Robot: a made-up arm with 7 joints.
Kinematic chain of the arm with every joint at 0, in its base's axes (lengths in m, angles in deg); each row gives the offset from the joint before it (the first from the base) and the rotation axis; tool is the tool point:
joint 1: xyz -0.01 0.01 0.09 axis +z
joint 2: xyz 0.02 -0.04 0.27 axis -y
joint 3: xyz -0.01 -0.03 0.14 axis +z
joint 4: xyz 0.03 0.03 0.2 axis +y
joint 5: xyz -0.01 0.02 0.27 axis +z
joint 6: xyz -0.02 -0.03 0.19 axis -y
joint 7: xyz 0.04 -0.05 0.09 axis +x
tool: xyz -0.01 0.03 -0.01
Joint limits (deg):
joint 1: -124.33..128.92
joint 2: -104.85..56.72
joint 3: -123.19..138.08
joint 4: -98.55..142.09
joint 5: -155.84..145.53
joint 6: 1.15..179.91
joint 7: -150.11..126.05
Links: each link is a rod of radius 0.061 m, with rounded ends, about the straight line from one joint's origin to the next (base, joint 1, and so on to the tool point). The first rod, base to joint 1, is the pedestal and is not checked.
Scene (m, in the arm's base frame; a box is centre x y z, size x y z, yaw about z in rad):
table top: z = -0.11
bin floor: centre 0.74 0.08 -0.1 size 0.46 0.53 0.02 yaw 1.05
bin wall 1: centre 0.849 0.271 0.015 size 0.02 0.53 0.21 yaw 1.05
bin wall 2: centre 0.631 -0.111 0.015 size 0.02 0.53 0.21 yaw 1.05
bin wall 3: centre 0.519 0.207 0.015 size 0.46 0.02 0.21 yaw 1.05
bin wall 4: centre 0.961 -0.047 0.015 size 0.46 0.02 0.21 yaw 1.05
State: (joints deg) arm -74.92 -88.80 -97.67 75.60 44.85 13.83 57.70
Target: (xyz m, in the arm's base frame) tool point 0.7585 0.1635 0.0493
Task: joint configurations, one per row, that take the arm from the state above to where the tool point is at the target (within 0.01 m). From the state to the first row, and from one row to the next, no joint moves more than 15 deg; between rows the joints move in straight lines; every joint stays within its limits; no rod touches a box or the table.
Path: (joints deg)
1: -61.12 -83.18 -88.91 75.37 45.42 12.24 56.55
2: -47.33 -77.55 -80.14 75.14 45.99 10.66 55.39
3: -33.53 -71.93 -71.38 74.92 46.56 9.07 54.24
4: -19.73 -66.30 -62.61 74.69 47.13 7.49 53.08
5: -5.94 -60.68 -53.85 74.46 47.70 5.90 51.93
6: 7.86 -55.05 -45.08 74.23 48.28 4.32 50.78
7: 21.66 -49.43 -36.32 74.01 48.85 2.74 49.62
8: 35.45 -43.80 -27.55 73.78 49.42 1.15 48.47
9: 34.96 -54.56 -27.60 68.74 49.34 1.84 49.88
10: 34.47 -65.32 -27.65 63.70 49.27 2.53 51.30
11: 33.98 -76.08 -27.69 58.66 49.20 3.22 52.71

